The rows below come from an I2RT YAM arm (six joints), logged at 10 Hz.
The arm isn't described. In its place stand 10 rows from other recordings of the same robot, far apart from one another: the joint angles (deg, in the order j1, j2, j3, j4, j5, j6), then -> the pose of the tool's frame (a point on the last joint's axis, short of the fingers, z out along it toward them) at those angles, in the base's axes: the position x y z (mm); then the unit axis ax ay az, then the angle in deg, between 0 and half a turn.
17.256 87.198 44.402 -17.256 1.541 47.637 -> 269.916, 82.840, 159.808, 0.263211, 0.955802, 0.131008, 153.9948
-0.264 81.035 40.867 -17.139 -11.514 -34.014 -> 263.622, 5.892, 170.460, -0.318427, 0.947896, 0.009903, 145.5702
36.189 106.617 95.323 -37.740 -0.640 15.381 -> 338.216, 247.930, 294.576, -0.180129, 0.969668, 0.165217, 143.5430
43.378 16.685 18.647 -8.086 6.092 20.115 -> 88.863, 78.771, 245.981, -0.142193, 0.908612, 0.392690, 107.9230
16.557 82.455 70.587 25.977 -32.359 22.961 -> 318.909, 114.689, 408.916, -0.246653, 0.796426, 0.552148, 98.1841
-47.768 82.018 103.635 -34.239 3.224 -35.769 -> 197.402, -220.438, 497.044, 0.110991, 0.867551, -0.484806, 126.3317
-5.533 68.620 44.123 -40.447 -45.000 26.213 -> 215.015, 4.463, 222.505, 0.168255, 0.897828, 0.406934, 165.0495
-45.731 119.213 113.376 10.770 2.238 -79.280 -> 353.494, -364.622, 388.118, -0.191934, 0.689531, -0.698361, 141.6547
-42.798 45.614 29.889 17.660 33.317 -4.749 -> 126.946, -144.194, 297.025, 0.493202, 0.673331, -0.550796, 113.2654
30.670 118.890 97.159 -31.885 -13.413 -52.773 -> 392.979, 242.657, 222.219, -0.692886, 0.719148, 0.052301, 141.9982
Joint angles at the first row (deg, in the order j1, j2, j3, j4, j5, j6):
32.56, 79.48, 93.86, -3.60, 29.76, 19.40
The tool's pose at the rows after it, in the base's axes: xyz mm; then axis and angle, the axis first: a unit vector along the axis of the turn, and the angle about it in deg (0 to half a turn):
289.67, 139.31, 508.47, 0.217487, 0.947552, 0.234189, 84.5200
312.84, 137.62, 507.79, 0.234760, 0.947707, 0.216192, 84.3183
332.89, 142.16, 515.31, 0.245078, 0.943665, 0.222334, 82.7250
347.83, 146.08, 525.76, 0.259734, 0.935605, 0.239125, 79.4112
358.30, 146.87, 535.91, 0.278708, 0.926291, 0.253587, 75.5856
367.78, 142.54, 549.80, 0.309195, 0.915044, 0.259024, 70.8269
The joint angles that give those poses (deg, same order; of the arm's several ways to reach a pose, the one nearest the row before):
28.80, 84.09, 97.43, -3.75, 29.37, 20.21
26.65, 88.33, 101.29, -3.66, 29.17, 20.43
25.85, 93.34, 107.44, -2.92, 28.86, 20.18
25.39, 97.65, 113.06, -0.16, 28.80, 19.27
24.84, 100.99, 117.60, 3.25, 28.95, 17.96
23.72, 104.62, 123.44, 6.57, 29.41, 15.99

